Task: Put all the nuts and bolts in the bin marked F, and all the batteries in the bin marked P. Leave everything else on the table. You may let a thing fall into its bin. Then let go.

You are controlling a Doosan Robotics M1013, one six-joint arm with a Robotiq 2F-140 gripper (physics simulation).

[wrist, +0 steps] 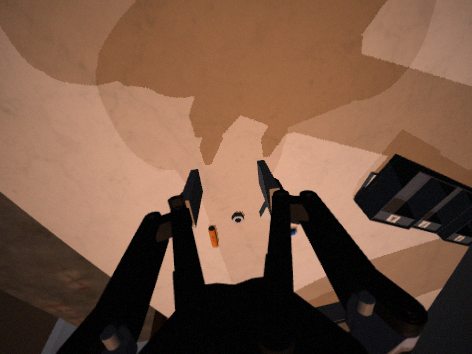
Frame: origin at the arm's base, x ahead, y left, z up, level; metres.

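Where they show: gripper, between the fingertips: (229, 176).
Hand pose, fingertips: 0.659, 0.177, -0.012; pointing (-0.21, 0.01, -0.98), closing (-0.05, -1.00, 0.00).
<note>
Things, the pixels of their top centre, and the offset from my fingertips, as dx, dy, dz. Level surfaces: height alone.
- small dark nut, centre of its top: (238, 220) -0.099, +0.003, -0.027
- battery, centre of its top: (213, 240) -0.133, +0.047, -0.025
- small blue item, centre of its top: (284, 236) -0.154, -0.064, -0.025
- thin dark piece, centre of its top: (283, 216) -0.102, -0.063, -0.022
- pale table, height of its surface: dz -0.035
My gripper (229, 176) is open, with nothing held between its fingertips. A small dark nut (237, 217) with a pale centre lies on the table, in the gap between the fingers as seen here. An orange cylinder with a dark end, which looks like a battery (213, 237), lies to its lower left, near the left finger. A small blue item (293, 231) is partly hidden behind the right finger. A thin dark piece (263, 208) shows beside the right fingertip; I cannot tell what it is. Dark bins (384, 196) stand in a row at the right; their small labels are too blurred to read.
The pale table (55, 135) carries large shadows. Its edge runs diagonally across the lower left. The row of bins runs out of view at the right edge. A dark object shows partly behind the right arm linkage at the lower right.
</note>
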